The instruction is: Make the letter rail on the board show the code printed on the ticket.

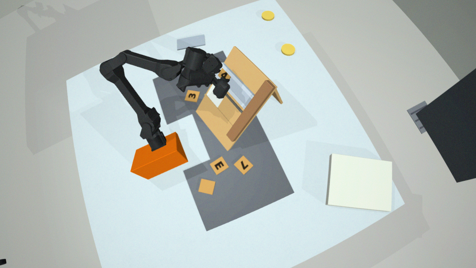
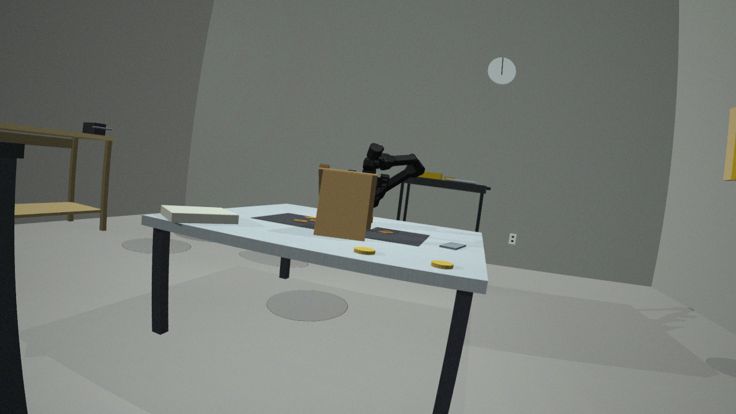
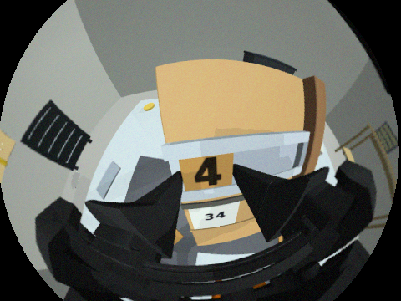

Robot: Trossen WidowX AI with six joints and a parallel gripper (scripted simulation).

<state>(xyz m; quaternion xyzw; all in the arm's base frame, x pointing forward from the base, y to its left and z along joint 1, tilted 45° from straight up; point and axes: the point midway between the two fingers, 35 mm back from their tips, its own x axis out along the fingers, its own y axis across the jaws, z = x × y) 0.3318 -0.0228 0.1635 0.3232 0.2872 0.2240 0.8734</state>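
The white ticket lies 7 cm below my gripper tip, 6 cm behind it and 2 cm to the right of it. Round my gripper tip: tile marked 4 (right at my gripper tip); then grey plate (40 cm to the left, 18 cm below, 4 cm behind); then tile marked 3 (18 cm below, 15 cm behind, 8 cm to the left).
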